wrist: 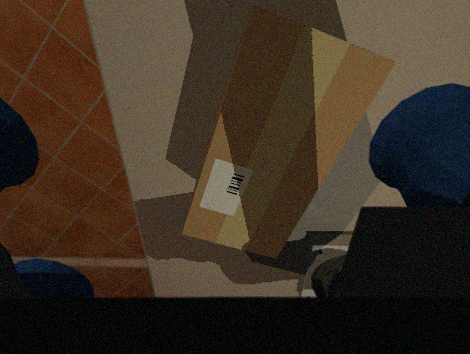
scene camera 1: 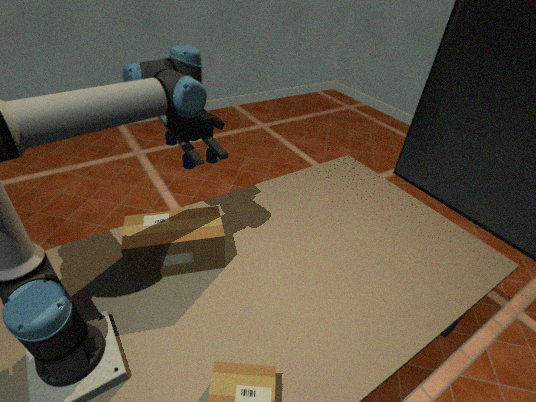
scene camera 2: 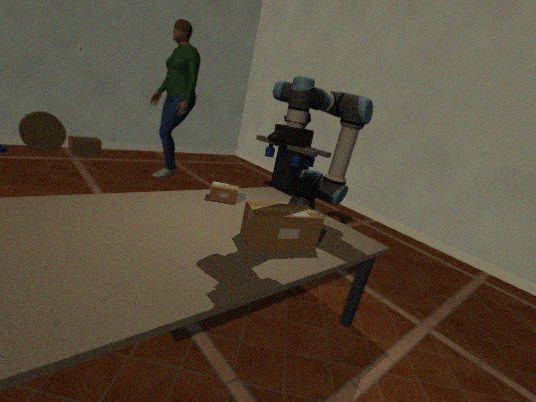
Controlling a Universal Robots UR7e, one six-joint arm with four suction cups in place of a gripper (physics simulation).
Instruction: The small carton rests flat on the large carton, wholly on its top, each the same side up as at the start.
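Places are measured from the arm's base along level axes (x left, y up, z ahead), in centimetres.
Pixels of known places: hand, tool point: (wrist: 209, 226) (scene camera 2: 288, 160); arm's base, link origin: (scene camera 1: 73, 354).
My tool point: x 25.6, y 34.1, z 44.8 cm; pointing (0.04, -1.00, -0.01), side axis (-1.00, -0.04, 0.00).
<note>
Ahead of a thing's pixels: the offset from my tool point to its middle. Level surfaces: height alone.
The large carton @[dz -9.6, dx -4.7, dy -29.8 cm] (scene camera 1: 175, 245) (scene camera 2: 280, 232) (wrist: 285, 135) stands flat on the table near the robot base, partly in the arm's shadow. A white barcode label shows on its top. The small carton @[dz -12.8, dx -55.4, dy -33.5 cm] (scene camera 1: 242, 378) (scene camera 2: 223, 194) stands apart on the table, label side up; it is cut off at the bottom edge in scene view 1 and does not show in the wrist view. My gripper (scene camera 1: 193, 150) (scene camera 2: 288, 156) hangs well above the table with no carton on its blue suction cups. In the wrist view, a blue cup (wrist: 425, 140) frames the right side, with the large carton below and between the cups.
The table @[dy -37.3 cm] (scene camera 1: 350, 275) (scene camera 2: 125, 240) (wrist: 132, 100) carries both cartons. The arm's white base plate (scene camera 1: 118, 350) is beside the large carton. A tall dark panel (scene camera 1: 480, 125) stands beyond the table. A person (scene camera 2: 181, 75), a round brown object (scene camera 2: 42, 131) and a brown box (scene camera 2: 85, 146) are in the background.
</note>
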